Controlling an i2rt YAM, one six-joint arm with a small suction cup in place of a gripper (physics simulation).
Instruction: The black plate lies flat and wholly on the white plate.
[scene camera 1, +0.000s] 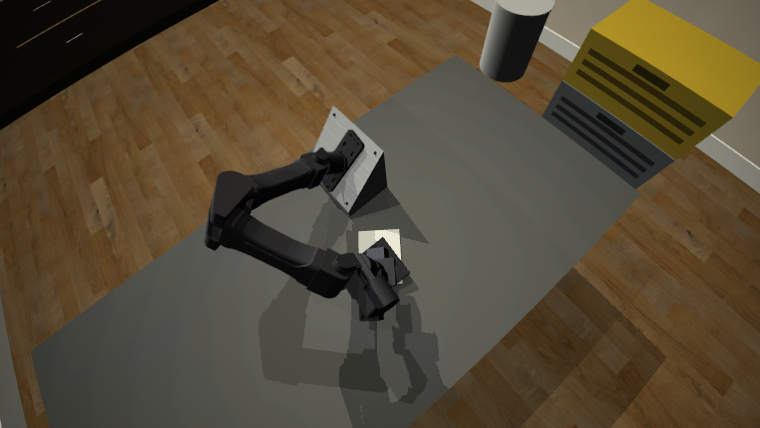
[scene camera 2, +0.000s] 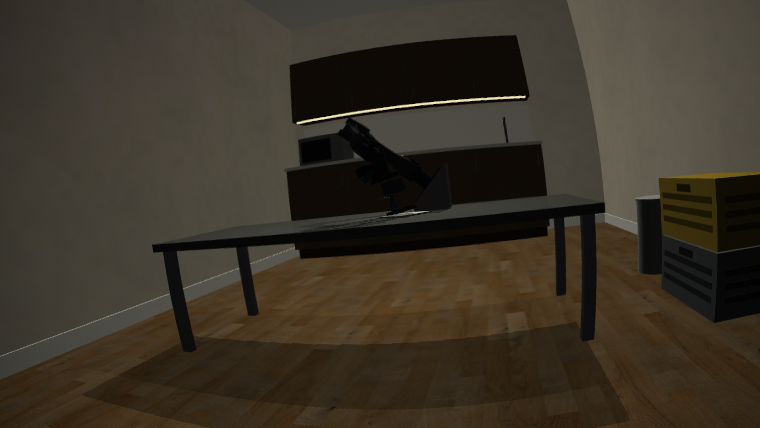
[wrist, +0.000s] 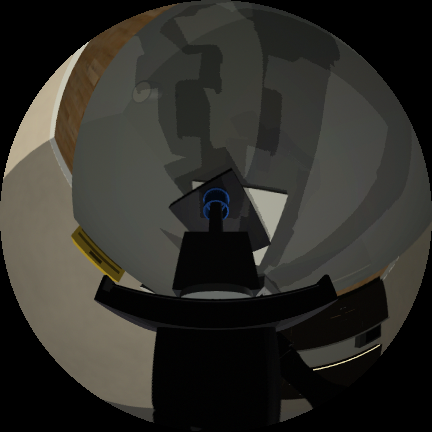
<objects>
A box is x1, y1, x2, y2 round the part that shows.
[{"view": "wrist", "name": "suction cup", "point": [215, 193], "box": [94, 186, 337, 430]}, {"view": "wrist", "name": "black plate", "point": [242, 216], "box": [168, 167, 270, 250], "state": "gripped by the suction cup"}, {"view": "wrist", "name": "white plate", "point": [268, 203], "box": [192, 179, 287, 264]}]
</objects>
